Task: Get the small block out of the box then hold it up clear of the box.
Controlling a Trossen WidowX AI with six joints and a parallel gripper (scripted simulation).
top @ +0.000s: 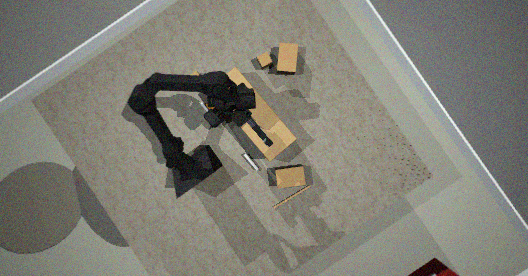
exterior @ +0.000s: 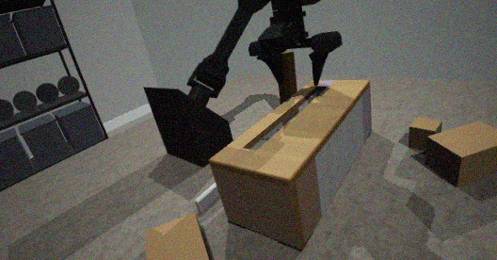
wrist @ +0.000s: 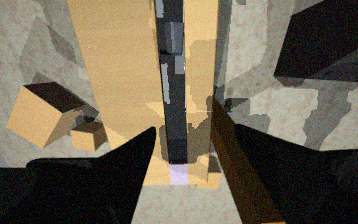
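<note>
Now: the box 10 cm below my gripper tip, 6 cm to the right of it and 2 cm ahead of it. The rest, counted from my gripper tip: thin rod (46 cm to the right, 15 cm below, 3 cm ahead); then block (9 cm to the right, 7 cm below, 4 cm ahead).
</note>
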